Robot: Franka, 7 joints.
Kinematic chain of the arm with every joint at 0, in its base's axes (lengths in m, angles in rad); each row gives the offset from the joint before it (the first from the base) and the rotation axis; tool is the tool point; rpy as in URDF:
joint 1: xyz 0 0 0.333 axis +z
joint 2: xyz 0 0 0 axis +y
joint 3: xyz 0 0 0.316 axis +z
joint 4: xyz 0.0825 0 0 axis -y
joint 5: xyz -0.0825 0 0.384 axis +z
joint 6: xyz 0 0 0 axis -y
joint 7: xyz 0.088 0 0 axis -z
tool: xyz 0 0 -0.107 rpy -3.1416 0 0
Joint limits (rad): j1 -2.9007..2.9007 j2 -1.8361..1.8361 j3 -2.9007..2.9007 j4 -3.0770..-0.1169 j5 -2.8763..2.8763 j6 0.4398..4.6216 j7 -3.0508..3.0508
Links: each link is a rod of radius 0.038 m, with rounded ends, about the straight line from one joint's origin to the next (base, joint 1, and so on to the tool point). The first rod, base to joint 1, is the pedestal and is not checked.
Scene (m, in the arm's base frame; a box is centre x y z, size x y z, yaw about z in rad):
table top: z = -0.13
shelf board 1: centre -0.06 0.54 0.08 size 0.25 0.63 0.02 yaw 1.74
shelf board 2: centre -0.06 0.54 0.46 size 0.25 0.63 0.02 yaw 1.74
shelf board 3: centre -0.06 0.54 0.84 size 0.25 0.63 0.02 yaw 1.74
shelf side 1: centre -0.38 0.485 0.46 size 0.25 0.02 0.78 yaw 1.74
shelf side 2: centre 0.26 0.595 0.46 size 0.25 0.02 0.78 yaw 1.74
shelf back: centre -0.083 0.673 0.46 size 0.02 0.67 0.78 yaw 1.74
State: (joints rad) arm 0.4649 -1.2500 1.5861 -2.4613 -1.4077 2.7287 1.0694
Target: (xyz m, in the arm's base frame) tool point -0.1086 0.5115 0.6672
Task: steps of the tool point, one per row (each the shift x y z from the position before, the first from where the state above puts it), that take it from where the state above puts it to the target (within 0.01 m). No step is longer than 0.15 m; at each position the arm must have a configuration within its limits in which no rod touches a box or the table.
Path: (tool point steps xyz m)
1: -0.0032 -0.0650 0.0017
2: 0.0107 -0.0600 0.0007
3: 0.0227 -0.0520 -0.0024
4: 0.0168 0.0572 0.1183
5: 0.0437 0.0119 0.1358
6: 0.0408 -0.0468 0.1319
7: -0.0263 0.1265 0.0017
8: -0.0136 0.1074 -0.0017

